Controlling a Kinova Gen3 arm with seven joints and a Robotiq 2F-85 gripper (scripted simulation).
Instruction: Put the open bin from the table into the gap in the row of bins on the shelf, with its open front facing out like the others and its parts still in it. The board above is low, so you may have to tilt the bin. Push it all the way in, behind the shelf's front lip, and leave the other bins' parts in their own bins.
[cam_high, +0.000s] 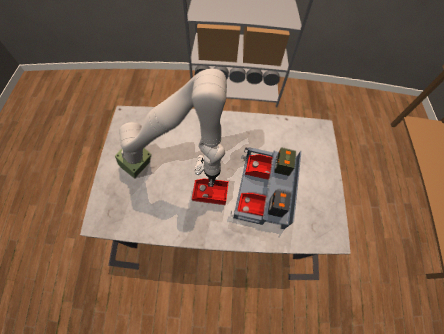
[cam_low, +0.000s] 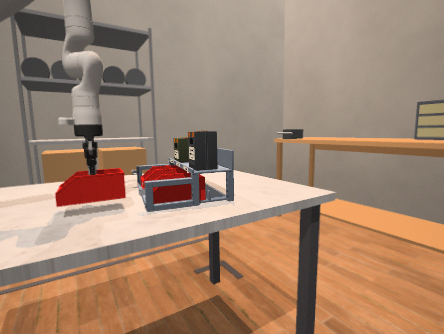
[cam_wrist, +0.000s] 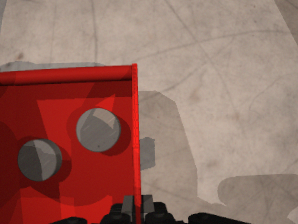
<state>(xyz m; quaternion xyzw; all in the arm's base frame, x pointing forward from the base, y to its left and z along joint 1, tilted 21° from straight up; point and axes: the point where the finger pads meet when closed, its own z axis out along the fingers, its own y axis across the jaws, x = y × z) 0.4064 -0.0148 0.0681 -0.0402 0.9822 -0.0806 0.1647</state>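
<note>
The grey round part lies 70 mm to the right of my hand, 60 mm below it and 20 mm behind it. From my hand the other things lie so: black tool case: 330 mm ahead, 80 mm to the right, 60 mm above; then grey shelf: 270 mm ahead, 40 mm to the left, 40 mm below.
</note>
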